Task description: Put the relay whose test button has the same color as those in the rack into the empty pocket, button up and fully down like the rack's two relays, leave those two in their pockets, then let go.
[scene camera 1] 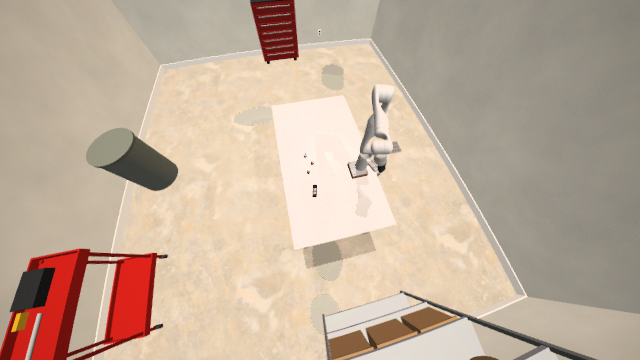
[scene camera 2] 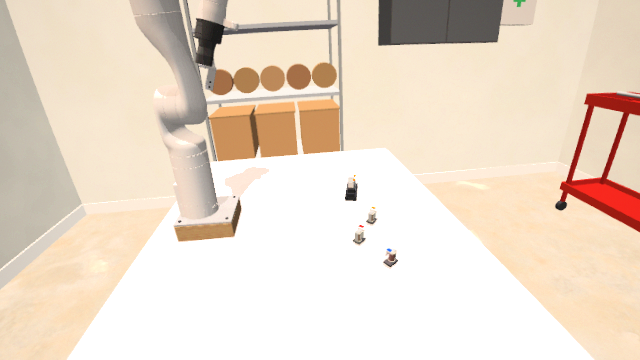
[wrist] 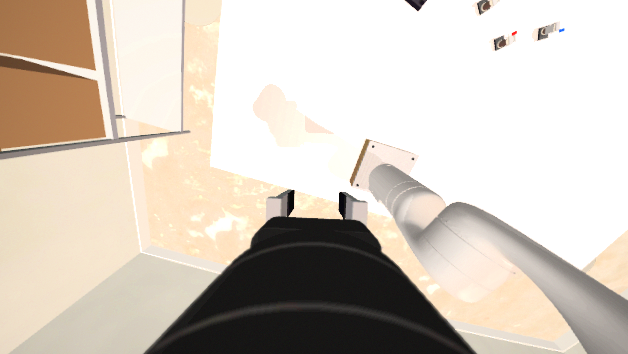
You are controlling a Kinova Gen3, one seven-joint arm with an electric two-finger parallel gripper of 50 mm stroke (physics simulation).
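Frame: origin at the arm's base, x ahead, y down, z left, level; centimetres.
Seen in the pictures: gripper, fingertip midpoint: (scene camera 1: 375,172) (scene camera 2: 208,88) (wrist: 316,200); arm's base, origin of the base link: (scene camera 1: 360,166) (scene camera 2: 201,210) (wrist: 384,178).
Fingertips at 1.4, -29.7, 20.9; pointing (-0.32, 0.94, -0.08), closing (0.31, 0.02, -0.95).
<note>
Pixels of each thing's top centre, then the offset from my fingertips to it, as dx, dy, dz. Level surfaces: height alone.
- black rack, middle of its top: (scene camera 2: 351,186) +41.7, +32.5, -5.7
- loose relay with an orange button, middle of its top: (scene camera 2: 372,208) (scene camera 1: 308,170) +44.6, +30.4, -24.1
- red-button relay, middle of its top: (scene camera 2: 359,227) (wrist: 514,36) (scene camera 1: 312,161) +40.0, +30.4, -32.4
- blue-button relay, middle of its top: (scene camera 2: 391,248) (wrist: 562,26) (scene camera 1: 304,154) +45.5, +30.4, -41.0
- table, its level: dy +34.8
The black rack (scene camera 1: 314,195) (scene camera 2: 351,196) (wrist: 416,4) stands on the white table; its relays show small orange buttons in scene camera 2, but its pockets are too small to make out. A loose relay with an orange button (scene camera 1: 308,172) (scene camera 2: 371,216) (wrist: 484,6) stands nearest the rack. A red-button relay (scene camera 1: 312,163) (scene camera 2: 359,235) (wrist: 502,42) and a blue-button relay (scene camera 1: 305,155) (scene camera 2: 391,257) (wrist: 547,32) stand farther off, all upright. My gripper (scene camera 2: 210,80) (wrist: 316,200) is open and empty, high up near the arm's base, far from the relays.
The arm's base plate (scene camera 1: 358,173) (scene camera 2: 205,231) (wrist: 395,152) is at one long side of the table (scene camera 1: 325,225) (scene camera 2: 300,300) (wrist: 450,100). A shelf unit (scene camera 2: 341,75) stands beyond the table's far end, and a red cart (scene camera 1: 131,295) (scene camera 2: 600,195) stands apart from it.
</note>
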